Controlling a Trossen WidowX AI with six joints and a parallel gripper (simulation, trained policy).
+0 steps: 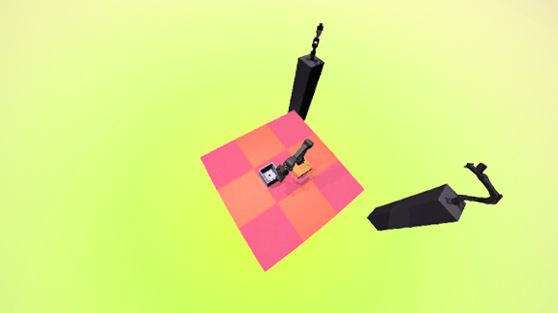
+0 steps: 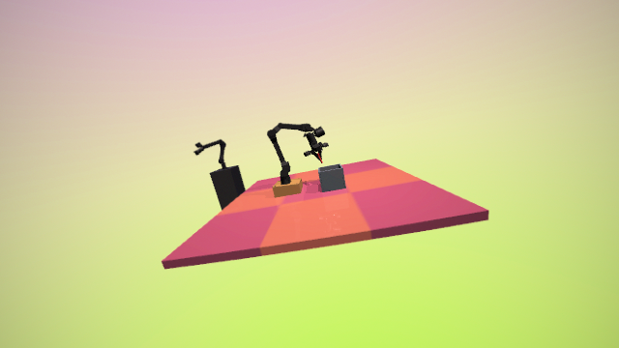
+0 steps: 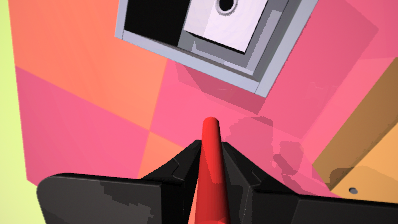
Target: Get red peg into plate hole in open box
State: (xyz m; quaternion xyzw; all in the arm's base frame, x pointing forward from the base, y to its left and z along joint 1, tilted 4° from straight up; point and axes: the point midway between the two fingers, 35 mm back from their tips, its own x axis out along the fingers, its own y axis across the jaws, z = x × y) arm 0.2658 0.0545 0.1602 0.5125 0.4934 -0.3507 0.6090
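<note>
Right now the plate is 140 mm below my gripper tip, 120 mm to the right of it and 50 mm ahead of it. Round my gripper tip: red peg: 10 mm above.
</note>
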